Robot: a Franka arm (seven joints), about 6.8 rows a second.
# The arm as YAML. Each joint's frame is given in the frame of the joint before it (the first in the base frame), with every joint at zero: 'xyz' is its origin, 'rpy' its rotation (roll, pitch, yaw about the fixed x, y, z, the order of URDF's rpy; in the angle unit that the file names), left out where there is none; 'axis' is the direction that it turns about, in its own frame. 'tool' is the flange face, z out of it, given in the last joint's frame.
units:
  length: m
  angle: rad
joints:
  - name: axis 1
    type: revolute
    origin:
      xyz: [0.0, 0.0, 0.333]
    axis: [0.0, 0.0, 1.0]
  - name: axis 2
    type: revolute
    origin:
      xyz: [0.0, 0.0, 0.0]
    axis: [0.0, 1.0, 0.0]
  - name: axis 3
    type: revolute
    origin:
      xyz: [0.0, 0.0, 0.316]
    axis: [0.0, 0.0, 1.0]
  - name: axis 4
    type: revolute
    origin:
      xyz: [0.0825, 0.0, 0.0]
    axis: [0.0, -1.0, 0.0]
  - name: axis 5
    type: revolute
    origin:
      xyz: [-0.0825, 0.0, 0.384]
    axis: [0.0, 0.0, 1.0]
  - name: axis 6
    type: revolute
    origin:
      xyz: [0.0, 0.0, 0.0]
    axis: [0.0, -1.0, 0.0]
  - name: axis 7
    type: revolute
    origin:
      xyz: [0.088, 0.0, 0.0]
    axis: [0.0, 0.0, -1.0]
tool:
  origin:
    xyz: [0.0, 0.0, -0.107]
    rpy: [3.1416, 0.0, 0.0]
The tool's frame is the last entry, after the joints.
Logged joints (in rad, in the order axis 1, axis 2, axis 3, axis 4, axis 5, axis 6, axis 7), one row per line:
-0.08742, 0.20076, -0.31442, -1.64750, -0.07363, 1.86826, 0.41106
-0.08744, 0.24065, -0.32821, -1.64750, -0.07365, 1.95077, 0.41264
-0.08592, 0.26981, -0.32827, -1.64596, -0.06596, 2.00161, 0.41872
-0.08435, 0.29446, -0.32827, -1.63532, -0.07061, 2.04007, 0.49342
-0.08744, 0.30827, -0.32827, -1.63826, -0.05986, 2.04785, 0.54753
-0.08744, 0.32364, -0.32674, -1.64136, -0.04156, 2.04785, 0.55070
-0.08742, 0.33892, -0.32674, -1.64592, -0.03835, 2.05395, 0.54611
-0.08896, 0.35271, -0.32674, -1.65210, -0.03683, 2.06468, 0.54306
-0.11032, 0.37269, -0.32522, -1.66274, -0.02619, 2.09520, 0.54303
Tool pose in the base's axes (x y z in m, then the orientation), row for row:
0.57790, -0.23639, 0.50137, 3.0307, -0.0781, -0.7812
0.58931, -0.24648, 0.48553, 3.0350, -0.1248, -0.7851
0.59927, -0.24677, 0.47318, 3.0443, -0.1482, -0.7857
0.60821, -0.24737, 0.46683, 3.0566, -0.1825, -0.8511
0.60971, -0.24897, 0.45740, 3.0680, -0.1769, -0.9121
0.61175, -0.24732, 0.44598, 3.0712, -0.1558, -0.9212
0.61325, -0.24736, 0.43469, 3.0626, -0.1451, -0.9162
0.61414, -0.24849, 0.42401, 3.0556, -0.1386, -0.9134
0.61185, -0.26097, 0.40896, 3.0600, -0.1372, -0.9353
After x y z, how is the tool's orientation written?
As angles about the fixed x, y, z axes (roll, pitch, yaw), in radians.
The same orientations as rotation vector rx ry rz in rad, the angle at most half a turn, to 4 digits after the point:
2.7799, -1.1517, 0.0451
2.7620, -1.1544, 0.1117
2.7595, -1.1552, 0.1494
2.7119, -1.2419, 0.1962
2.6818, -1.3264, 0.1897
2.6882, -1.3431, 0.1631
2.6899, -1.3360, 0.1433
2.6892, -1.3313, 0.1300
2.6780, -1.3618, 0.1290

